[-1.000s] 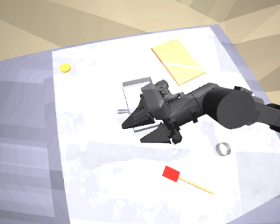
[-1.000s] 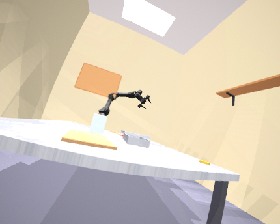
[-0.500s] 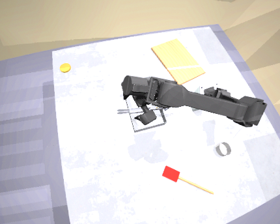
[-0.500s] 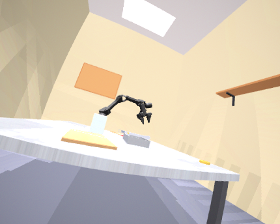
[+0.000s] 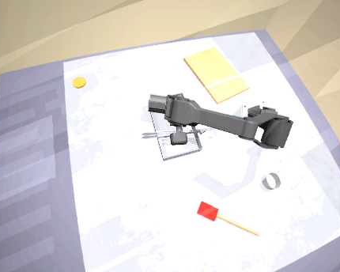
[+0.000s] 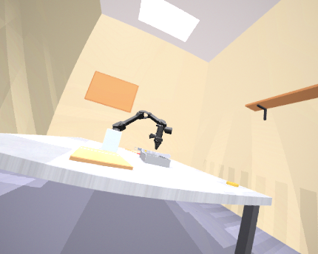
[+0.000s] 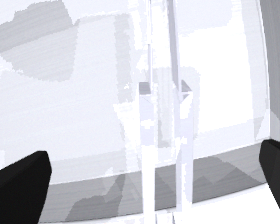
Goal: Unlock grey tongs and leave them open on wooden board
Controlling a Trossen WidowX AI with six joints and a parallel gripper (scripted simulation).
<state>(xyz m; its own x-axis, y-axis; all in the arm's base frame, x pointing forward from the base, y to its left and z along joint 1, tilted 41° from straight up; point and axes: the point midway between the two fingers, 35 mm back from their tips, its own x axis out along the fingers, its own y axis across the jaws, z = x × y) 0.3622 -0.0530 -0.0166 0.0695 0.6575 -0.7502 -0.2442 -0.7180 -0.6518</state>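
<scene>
Now: the grey roasting tin 70 mm below my gripper tip, 50 mm to the right of it and 20 mm behind it. Also, from my gripper tip: wooden board: 380 mm behind, 300 mm to the right, 90 mm below.
</scene>
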